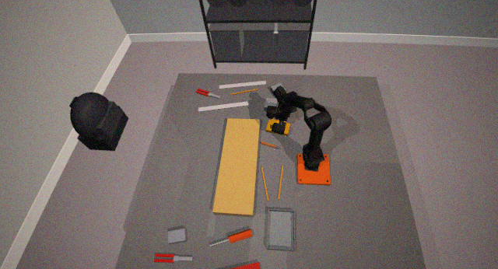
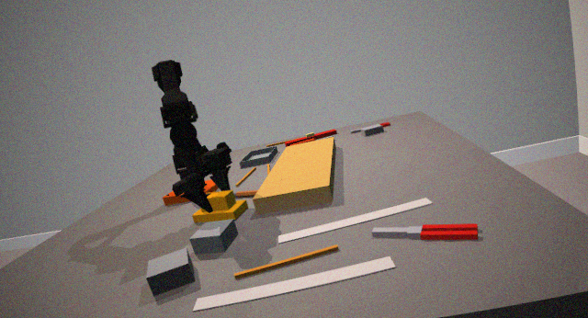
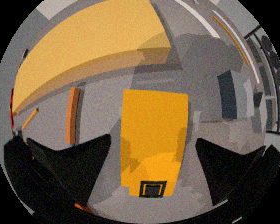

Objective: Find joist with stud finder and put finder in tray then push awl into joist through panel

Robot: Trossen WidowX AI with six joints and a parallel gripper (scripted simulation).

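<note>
My gripper tip is 2 cm past the stud finder and 1 cm below it. The rest, counted from my gripper tip: indicator window (4 cm behind, 3 cm above); grey tray (10 cm behind, 53 cm to the left, 2 cm below); awl (1 cm behind, 12 cm to the left, 2 cm below).
</note>
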